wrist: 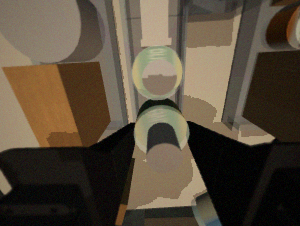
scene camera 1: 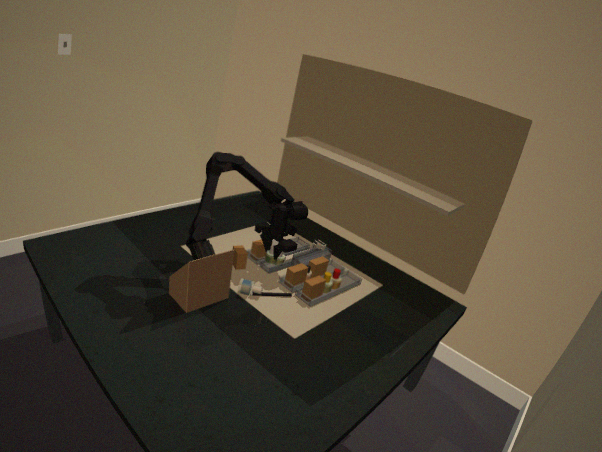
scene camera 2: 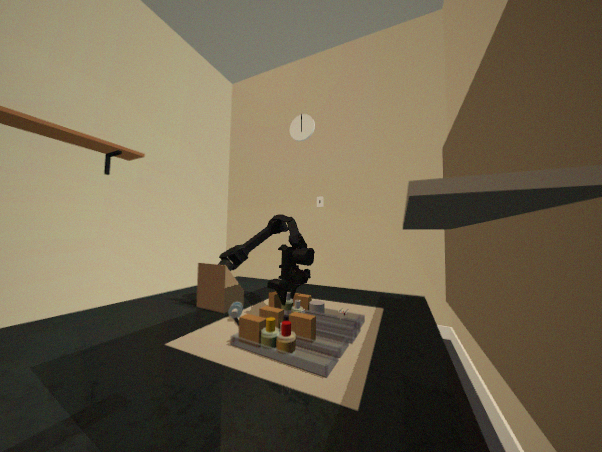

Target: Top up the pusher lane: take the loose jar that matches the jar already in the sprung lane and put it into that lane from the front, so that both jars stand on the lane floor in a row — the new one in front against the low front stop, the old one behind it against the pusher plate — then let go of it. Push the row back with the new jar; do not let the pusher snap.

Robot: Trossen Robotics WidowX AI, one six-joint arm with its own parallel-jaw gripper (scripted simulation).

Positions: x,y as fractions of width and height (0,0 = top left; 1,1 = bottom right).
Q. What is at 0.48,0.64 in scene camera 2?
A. My gripper.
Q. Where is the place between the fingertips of my gripper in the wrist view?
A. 0.54,0.56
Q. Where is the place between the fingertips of my gripper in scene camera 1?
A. At 0.45,0.57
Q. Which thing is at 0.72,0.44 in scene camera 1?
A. A wall shelf.
